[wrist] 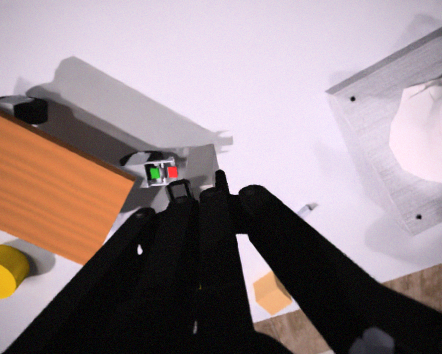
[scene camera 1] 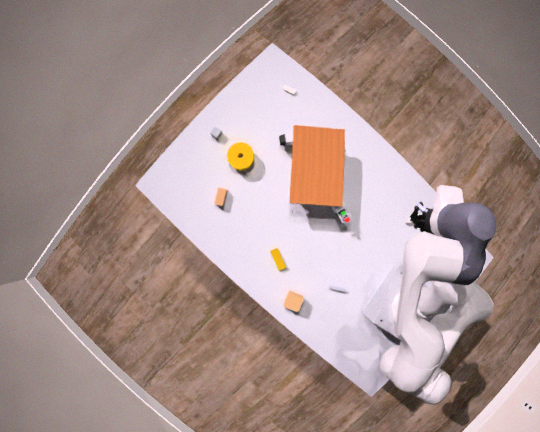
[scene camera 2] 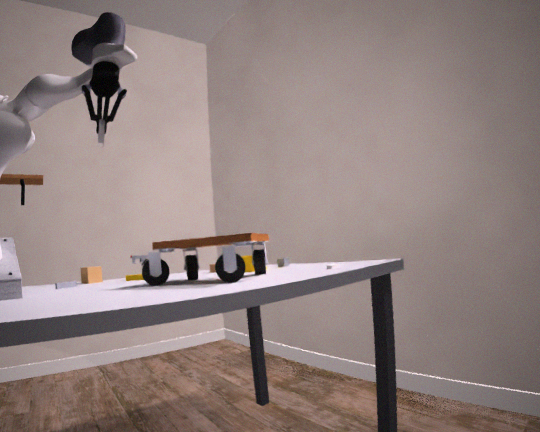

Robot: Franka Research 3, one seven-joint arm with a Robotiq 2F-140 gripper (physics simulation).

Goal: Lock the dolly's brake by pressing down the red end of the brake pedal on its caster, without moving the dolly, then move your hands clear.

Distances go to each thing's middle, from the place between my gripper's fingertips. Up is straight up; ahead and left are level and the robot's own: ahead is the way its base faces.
Now: hand 310 mm short of the dolly [scene camera 1: 317, 172], 20 mm to the left of it and 320 mm above it. From my hand the other things lie so: orange cube [wrist: 270, 293] (90 mm ahead, 470 mm to the left, 350 mm below).
